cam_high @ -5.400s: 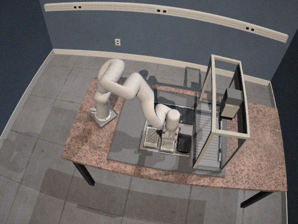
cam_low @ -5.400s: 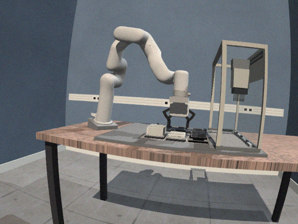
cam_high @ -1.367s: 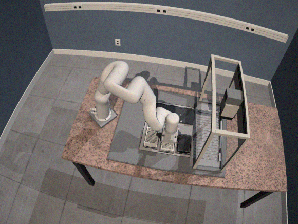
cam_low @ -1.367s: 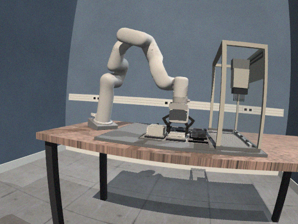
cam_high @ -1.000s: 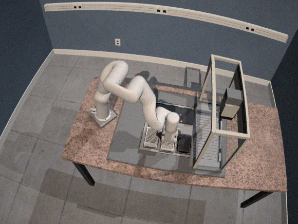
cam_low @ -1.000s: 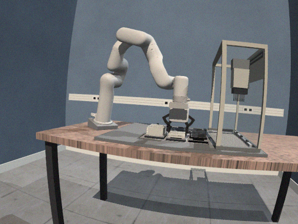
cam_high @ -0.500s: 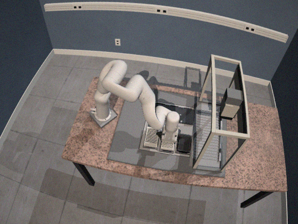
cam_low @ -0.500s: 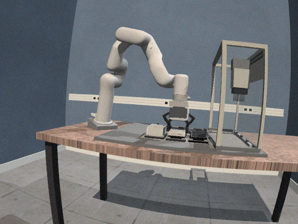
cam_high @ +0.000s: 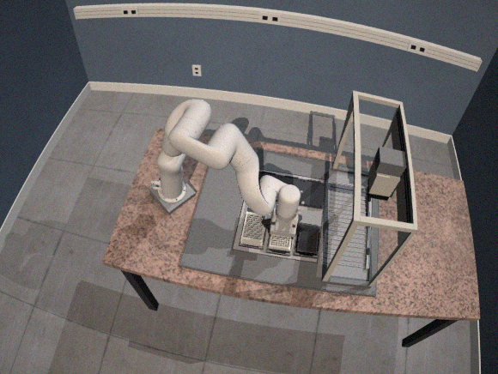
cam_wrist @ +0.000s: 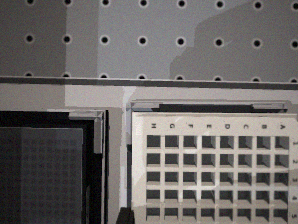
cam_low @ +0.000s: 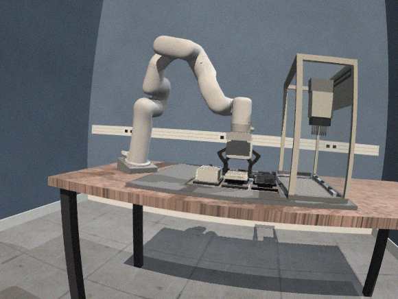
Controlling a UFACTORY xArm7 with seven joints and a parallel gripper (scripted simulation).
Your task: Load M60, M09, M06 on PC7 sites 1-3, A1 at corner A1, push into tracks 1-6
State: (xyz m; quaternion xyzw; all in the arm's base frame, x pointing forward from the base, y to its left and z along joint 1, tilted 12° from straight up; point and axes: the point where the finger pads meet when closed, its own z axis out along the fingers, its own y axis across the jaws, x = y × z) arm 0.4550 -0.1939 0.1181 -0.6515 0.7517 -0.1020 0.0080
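My gripper is now 40 mm above the nest S2. Round my hand: white deep-well block M09: 110 mm behind, 30 mm to the left, 20 mm below; then dark 384-well plate M60: 110 mm ahead, 30 mm below, 10 mm to the right; then white 96-well plate M06: 10 mm below.
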